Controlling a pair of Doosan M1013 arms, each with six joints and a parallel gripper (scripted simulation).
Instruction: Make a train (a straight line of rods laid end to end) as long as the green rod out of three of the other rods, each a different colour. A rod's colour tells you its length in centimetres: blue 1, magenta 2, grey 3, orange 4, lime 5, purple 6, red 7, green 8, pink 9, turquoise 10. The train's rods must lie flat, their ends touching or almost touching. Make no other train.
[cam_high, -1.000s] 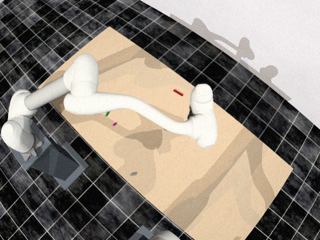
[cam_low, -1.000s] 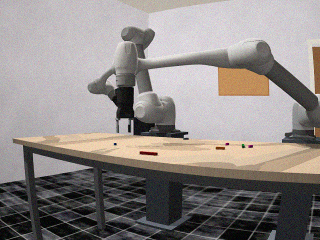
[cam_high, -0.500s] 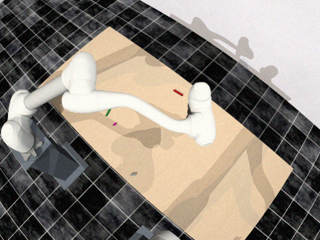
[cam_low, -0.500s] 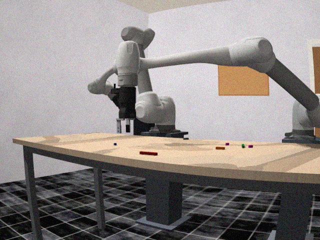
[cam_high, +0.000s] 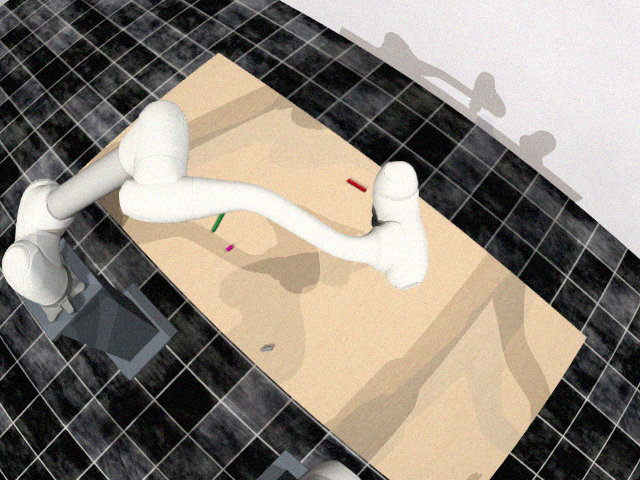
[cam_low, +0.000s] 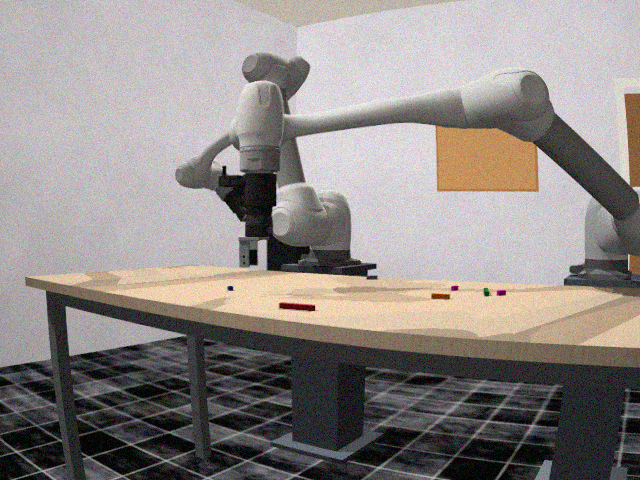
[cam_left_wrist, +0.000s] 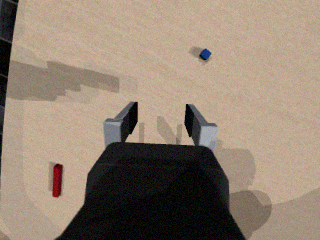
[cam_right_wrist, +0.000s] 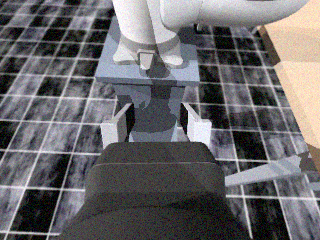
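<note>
Now: left hand 80 mm to the left of the blue rod, 80 mm above it and 20 mm past it. The rest, counted from my left hand: orange rod: 380 mm to the left, 180 mm behind, 80 mm below; grey rod: 470 mm behind, 80 mm below, 30 mm to the left; red rod: 220 mm to the left, 100 mm ahead, 80 mm below.
</note>
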